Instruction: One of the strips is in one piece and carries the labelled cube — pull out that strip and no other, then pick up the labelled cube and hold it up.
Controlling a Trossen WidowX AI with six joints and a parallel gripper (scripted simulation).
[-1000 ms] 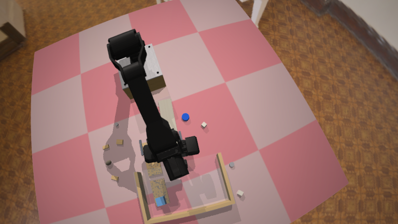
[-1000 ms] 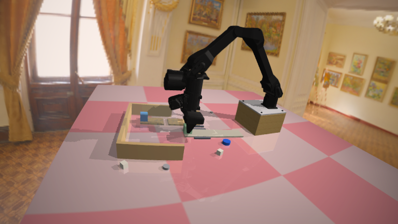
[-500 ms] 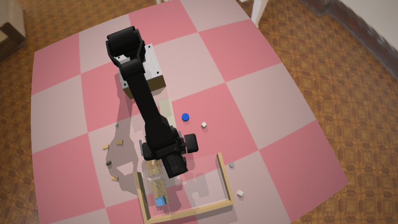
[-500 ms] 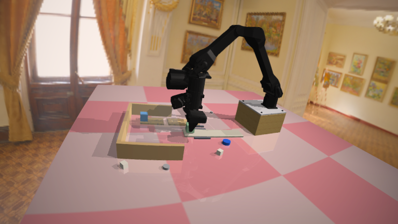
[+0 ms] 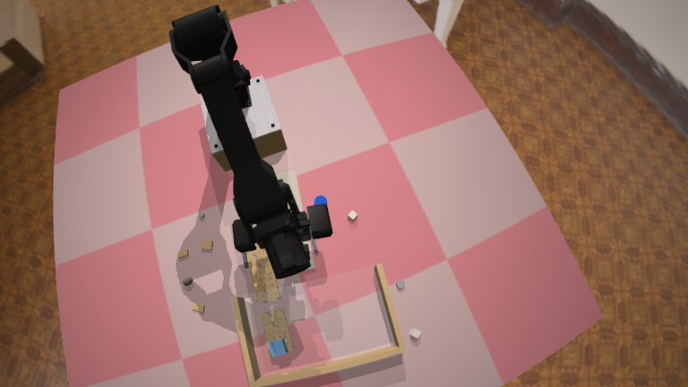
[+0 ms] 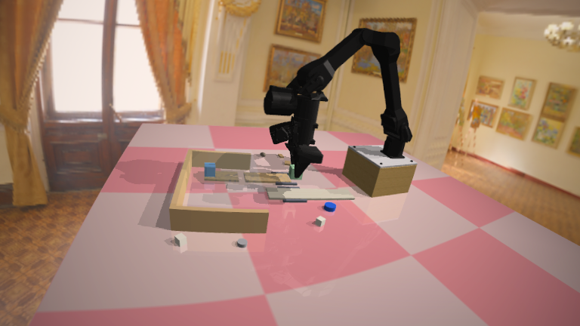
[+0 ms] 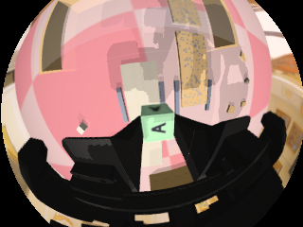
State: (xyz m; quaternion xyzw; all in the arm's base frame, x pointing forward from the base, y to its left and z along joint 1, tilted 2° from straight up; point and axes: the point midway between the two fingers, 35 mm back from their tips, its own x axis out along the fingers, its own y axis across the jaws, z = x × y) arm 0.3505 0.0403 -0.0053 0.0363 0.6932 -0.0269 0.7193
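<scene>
My gripper tip is 9 cm to the right of the blue disc, 7 cm past it and 5 cm above it. Round my gripper tip: grey disc 20 cm to the left, 16 cm ahead, 5 cm below.
</scene>
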